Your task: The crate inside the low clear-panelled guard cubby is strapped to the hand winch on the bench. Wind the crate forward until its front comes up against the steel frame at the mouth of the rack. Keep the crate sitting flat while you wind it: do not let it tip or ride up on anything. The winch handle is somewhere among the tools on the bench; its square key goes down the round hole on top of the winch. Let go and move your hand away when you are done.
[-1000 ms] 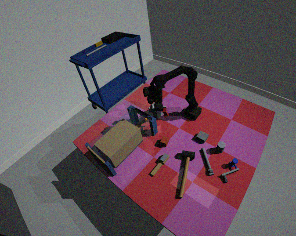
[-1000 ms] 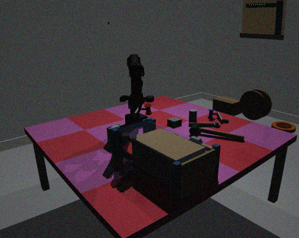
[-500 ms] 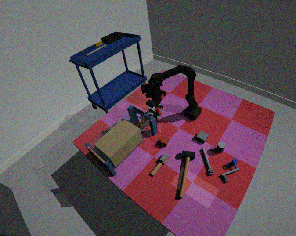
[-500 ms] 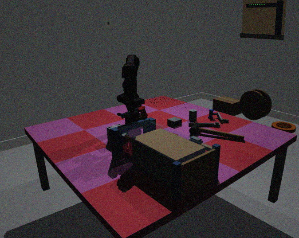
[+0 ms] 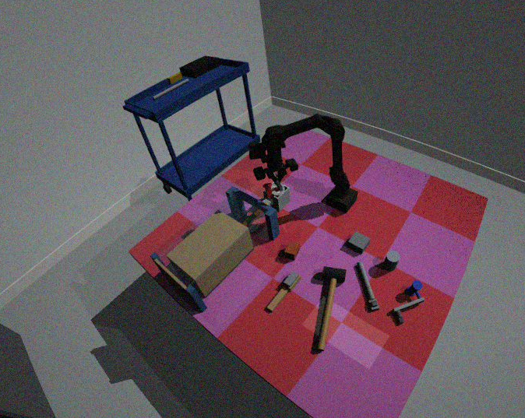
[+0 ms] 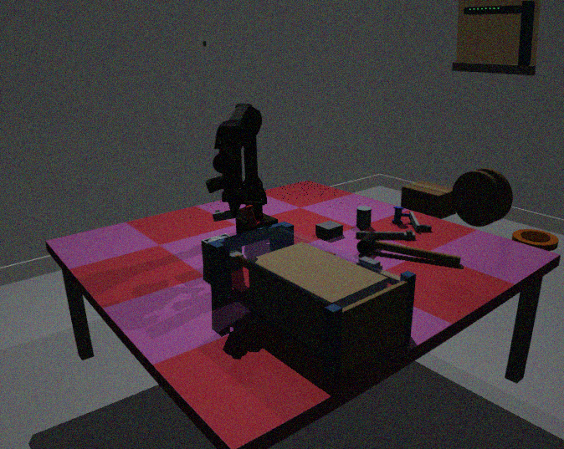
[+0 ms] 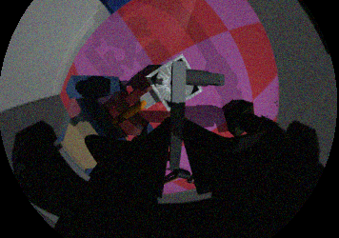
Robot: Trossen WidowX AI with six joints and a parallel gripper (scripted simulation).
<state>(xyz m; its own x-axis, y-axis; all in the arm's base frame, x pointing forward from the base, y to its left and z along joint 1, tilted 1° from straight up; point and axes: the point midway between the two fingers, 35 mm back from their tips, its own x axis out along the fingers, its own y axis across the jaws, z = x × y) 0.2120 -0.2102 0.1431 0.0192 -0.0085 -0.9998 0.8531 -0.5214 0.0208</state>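
Right now the red knob is 60 mm ahead of my gripper tip, 20 mm to the left of it and 20 mm above it. The rest, counted from my gripper tip: frame (130 mm ahead, 30 mm to the right, 60 mm below); red-knobbed winch handle (10 mm ahead, 10 mm above); grey winch (40 mm behind, 40 mm to the right, 130 mm below).
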